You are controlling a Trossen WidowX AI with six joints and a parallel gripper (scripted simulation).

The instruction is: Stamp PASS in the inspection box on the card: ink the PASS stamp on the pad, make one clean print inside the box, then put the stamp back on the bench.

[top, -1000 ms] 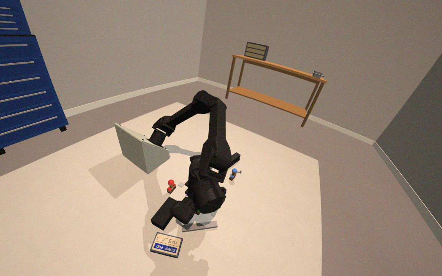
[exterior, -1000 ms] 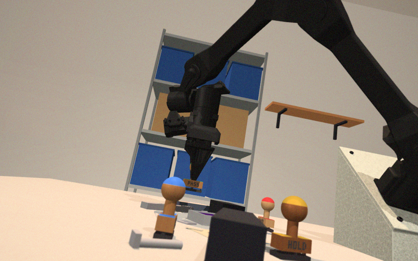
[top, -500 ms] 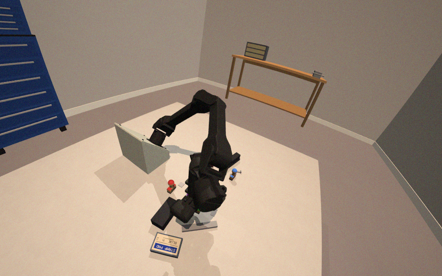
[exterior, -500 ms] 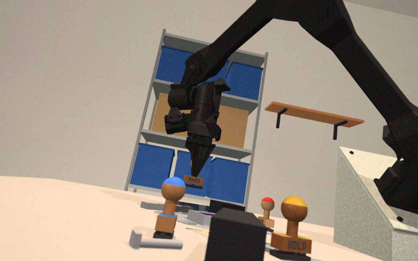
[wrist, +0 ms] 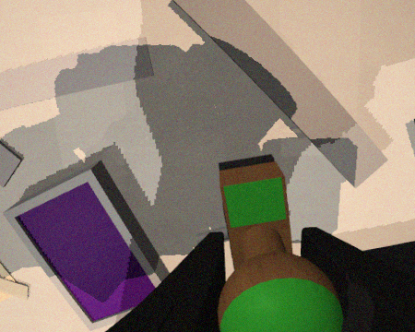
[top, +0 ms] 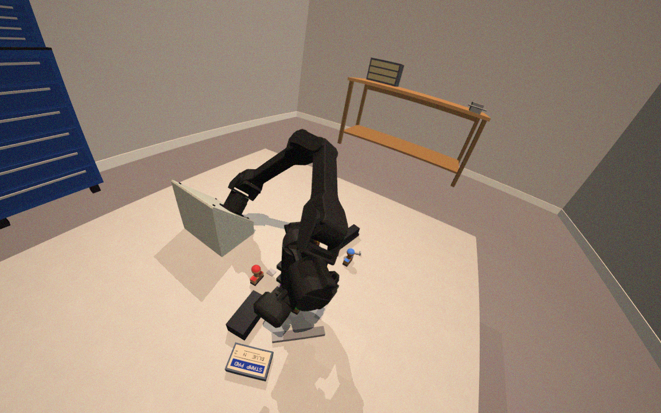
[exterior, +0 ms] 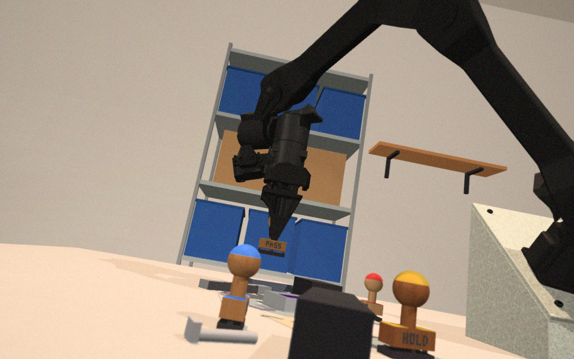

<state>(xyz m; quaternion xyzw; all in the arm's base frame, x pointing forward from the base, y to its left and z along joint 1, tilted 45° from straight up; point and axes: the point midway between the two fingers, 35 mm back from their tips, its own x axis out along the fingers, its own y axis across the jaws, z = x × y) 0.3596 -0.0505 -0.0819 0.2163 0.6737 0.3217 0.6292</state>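
My gripper tip is now 80 mm to the right of the purple ink pad, 80 mm above it and 60 mm past it. Round my gripper tip: red-topped stamp 160 mm behind, 70 mm below, 20 mm to the left; then stamp-pad packet 140 mm to the right, 70 mm below; then long grey bar 80 mm below, 40 mm ahead, 20 mm to the right.
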